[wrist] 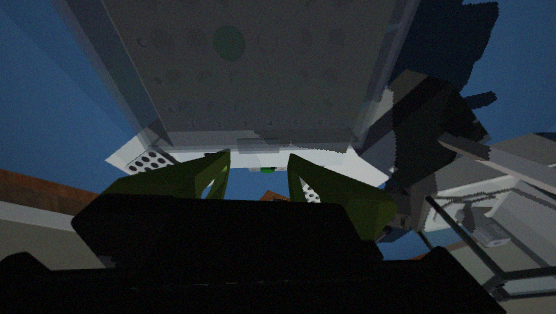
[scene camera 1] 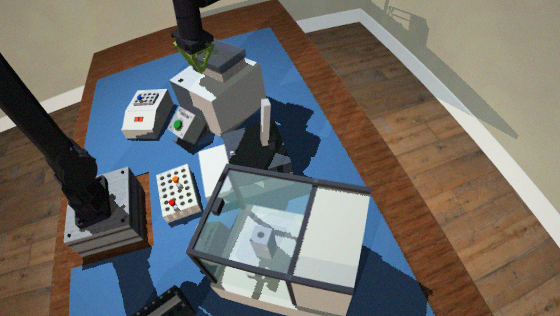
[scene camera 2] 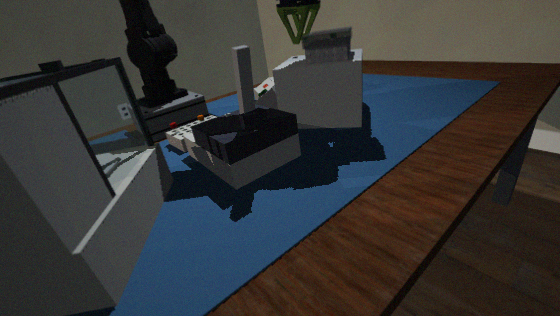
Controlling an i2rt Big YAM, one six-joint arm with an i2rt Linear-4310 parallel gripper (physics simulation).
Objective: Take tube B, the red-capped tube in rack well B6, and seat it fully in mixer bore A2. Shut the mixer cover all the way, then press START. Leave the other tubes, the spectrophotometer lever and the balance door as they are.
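Frame: origin at the arm's base, x back, y right, z up, level; centimetres.
Where they show: gripper, fingertip midpoint: (wrist: 260,158) (scene camera 1: 197,68) (scene camera 2: 300,42); arm's base, origin of the base link: (scene camera 1: 93,203) (scene camera 2: 163,99).
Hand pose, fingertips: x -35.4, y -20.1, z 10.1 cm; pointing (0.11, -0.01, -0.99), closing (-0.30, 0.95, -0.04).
Things, the pixels of their centre, and the offset from my fingertips. "pt": a spot on its surface instead.
- red cap, body centre: (scene camera 1: 175,206) (scene camera 2: 177,132) dy +27.1, dx +16.9, dz -14.3 cm
- white rack, surface spot: (scene camera 1: 185,216) pt dy +28.8, dx +15.8, dz -17.2 cm
- orange-capped tube, body centre: (scene camera 1: 178,184) (scene camera 2: 202,125) dy +21.4, dx +14.7, dz -14.3 cm
- tall white mixer, body centre: (wrist: 263,114) (scene camera 2: 304,77) (scene camera 1: 205,91) dy -0.1, dx -0.1, dz -8.0 cm
- smoky translucent cover, body centre: (wrist: 252,77) (scene camera 2: 325,37) (scene camera 1: 213,55) dy -2.6, dx -5.3, dz +0.3 cm
- green START button, body centre: (wrist: 267,168) (scene camera 1: 178,124) dy +5.0, dx +9.9, dz -11.1 cm
- spectrophotometer's white lever, body centre: (scene camera 2: 244,86) (wrist: 498,160) (scene camera 1: 265,123) dy +24.6, dx -8.3, dz -3.1 cm
- glass balance, surface spot: (scene camera 1: 332,225) pt dy +54.8, dx -7.2, dz +2.9 cm
- white device, body centre: (wrist: 176,164) (scene camera 1: 146,112) (scene camera 2: 279,87) dy -10.0, dx +18.6, dz -14.0 cm
- blue-capped tube, body centre: (scene camera 1: 141,102) dy -11.6, dx +18.7, dz -11.0 cm
- dark holder, surface spot: (scene camera 1: 167,302) pt dy +48.8, dx +23.5, dz -12.6 cm
Tube B, with a red cap (scene camera 1: 172,202) (scene camera 2: 173,125), stands in the near end of the white rack (scene camera 1: 185,216). An orange-capped tube (scene camera 1: 175,179) (scene camera 2: 200,117) stands in the same rack. The tall white mixer (scene camera 1: 240,97) (scene camera 2: 320,95) has a smoky translucent cover (scene camera 1: 223,54) (scene camera 2: 327,37) (wrist: 260,90) that appears to lie over its bore block; a green-capped tube (wrist: 229,43) shows dimly through it. The green START button (scene camera 1: 178,124) (wrist: 268,170) is on a small box beside the mixer. My gripper (scene camera 1: 201,69) (scene camera 2: 298,41) (wrist: 260,158) is partly open and empty, above the mixer by the cover's edge.
The spectrophotometer's white lever (scene camera 1: 265,122) (scene camera 2: 243,80) stands upright. The glass balance (scene camera 1: 332,225) is beyond the rack from the mixer. A white device (scene camera 1: 140,120) with a blue-capped tube (scene camera 1: 139,98) stands left of the START box. A dark holder (scene camera 1: 167,302) lies at the bottom edge.
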